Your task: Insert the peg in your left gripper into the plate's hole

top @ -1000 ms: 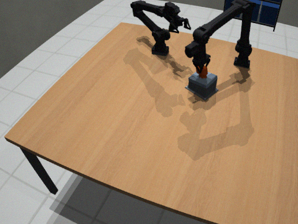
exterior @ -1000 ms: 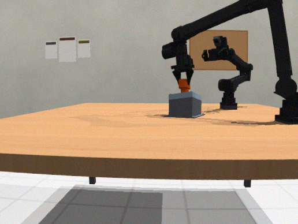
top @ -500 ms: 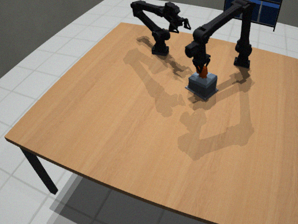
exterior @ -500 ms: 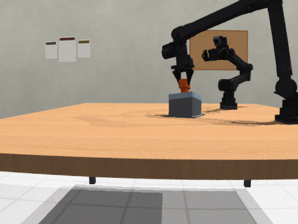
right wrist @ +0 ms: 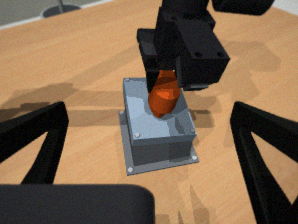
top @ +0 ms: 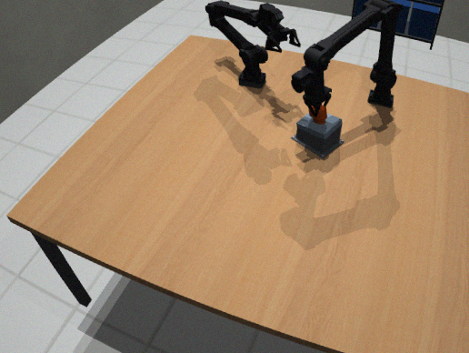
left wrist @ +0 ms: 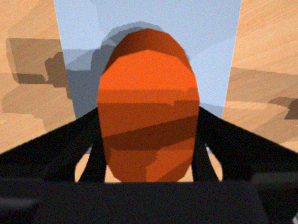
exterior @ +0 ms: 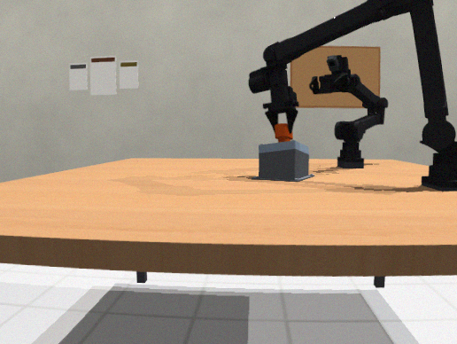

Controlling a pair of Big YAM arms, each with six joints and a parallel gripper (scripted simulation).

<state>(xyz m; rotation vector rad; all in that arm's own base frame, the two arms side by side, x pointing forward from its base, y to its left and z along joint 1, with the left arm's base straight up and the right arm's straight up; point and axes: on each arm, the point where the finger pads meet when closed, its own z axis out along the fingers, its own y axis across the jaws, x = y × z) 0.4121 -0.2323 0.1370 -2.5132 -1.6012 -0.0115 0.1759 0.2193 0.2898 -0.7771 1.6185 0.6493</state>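
My left hand is 1 cm to the right of the blue-grey plate and 6 cm above it. Also, from my left hand: orange peg: 2 cm below.
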